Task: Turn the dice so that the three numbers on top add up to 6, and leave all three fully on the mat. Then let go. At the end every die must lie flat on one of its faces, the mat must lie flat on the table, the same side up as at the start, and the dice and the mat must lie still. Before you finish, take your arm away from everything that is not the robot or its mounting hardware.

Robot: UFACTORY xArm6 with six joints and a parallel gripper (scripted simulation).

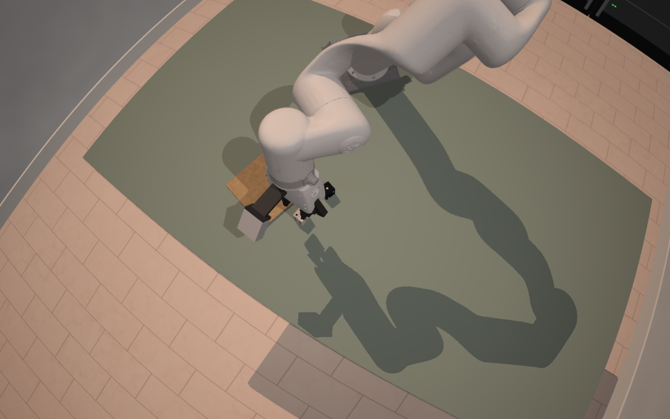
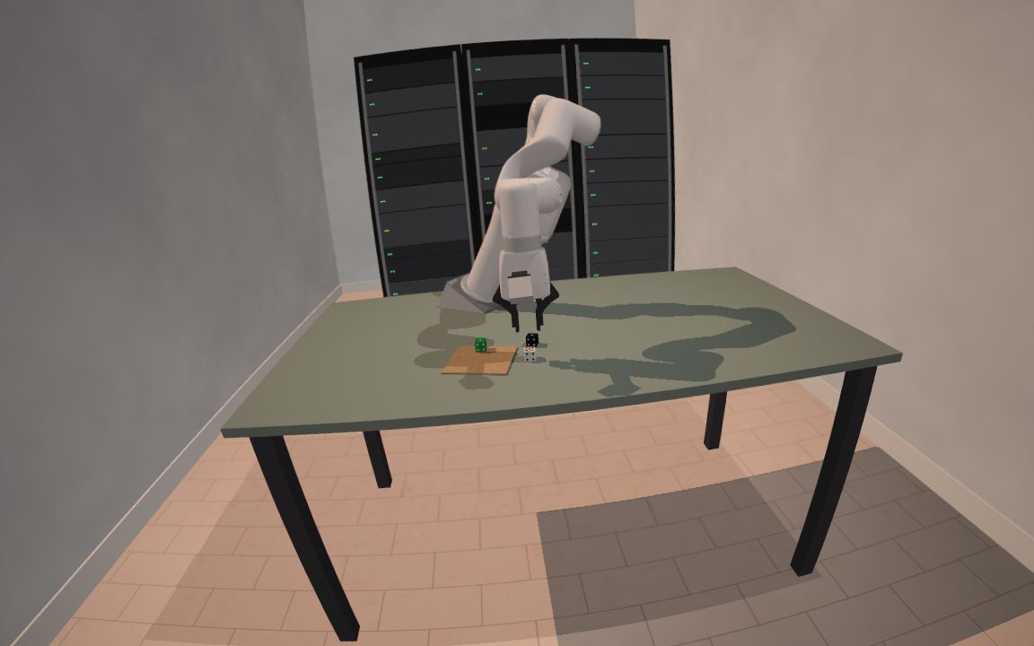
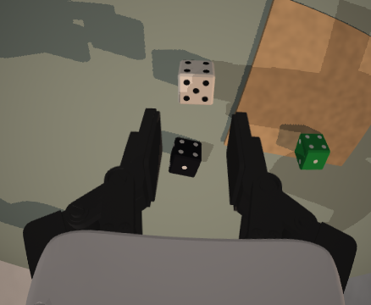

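My gripper is now 80 mm above the white die. From my hand the other things lie so: black die 80 mm behind, 80 mm below; then brown mat 10 mm behind, 110 mm to the right, 90 mm below; then green die 60 mm behind, 110 mm to the right, 70 mm below.
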